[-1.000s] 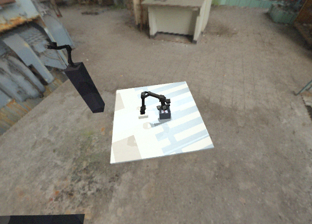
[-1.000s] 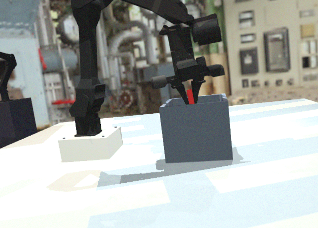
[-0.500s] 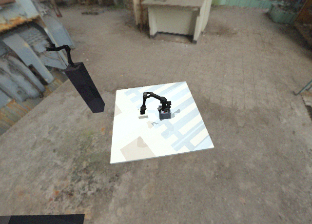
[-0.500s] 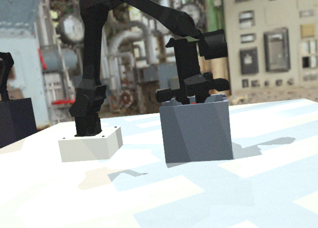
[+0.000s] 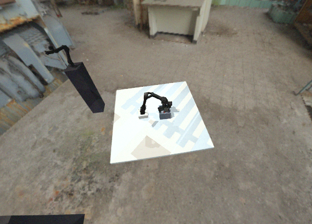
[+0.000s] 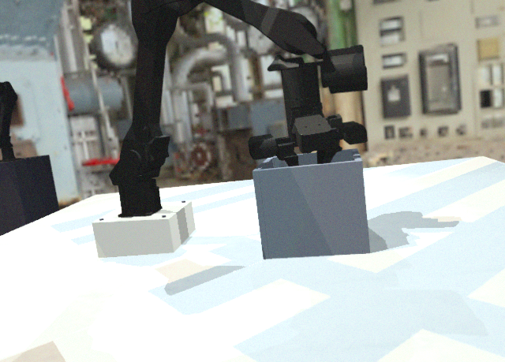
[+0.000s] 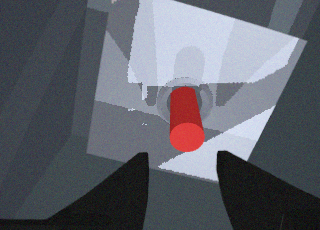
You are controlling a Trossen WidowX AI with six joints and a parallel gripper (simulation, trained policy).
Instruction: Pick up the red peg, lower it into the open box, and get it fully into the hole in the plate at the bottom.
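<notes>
My gripper tip is now 2 cm to the left of the red peg and 4 cm above it. From my gripper tip the other things lie so: plate (2 cm to the right, 4 cm below).
</notes>
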